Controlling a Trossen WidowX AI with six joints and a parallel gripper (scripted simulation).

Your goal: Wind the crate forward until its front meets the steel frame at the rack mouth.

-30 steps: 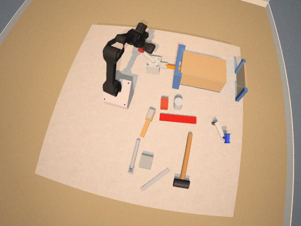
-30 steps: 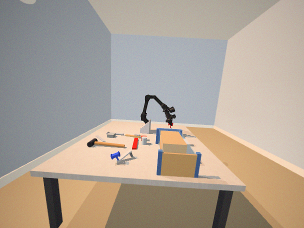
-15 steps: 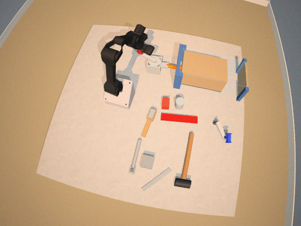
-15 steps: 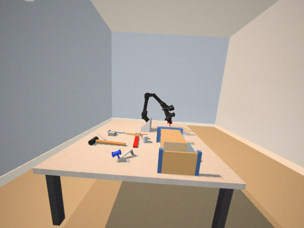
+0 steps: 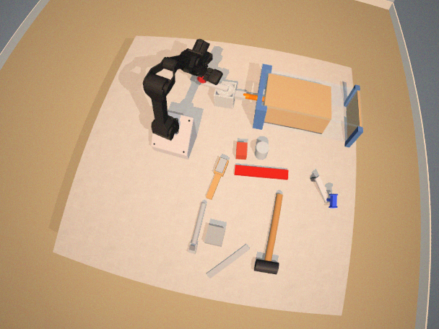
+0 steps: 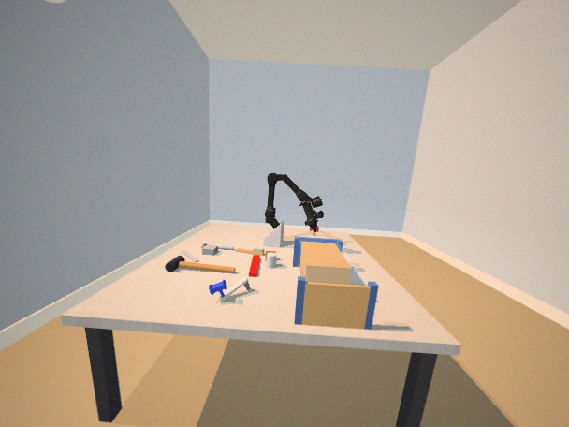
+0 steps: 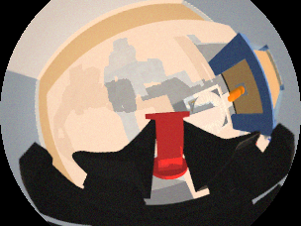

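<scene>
Now: gripper tip 100 mm above the winch, 80 mm short of it and 40 mm to the left of it. The rest, counted from my gripper tip: red knob (20 mm to the right, 10 mm behind); blue frame (250 mm ahead, 40 mm to the right, 30 mm below); brush (430 mm to the right, 110 mm below, 110 mm ahead).
</scene>
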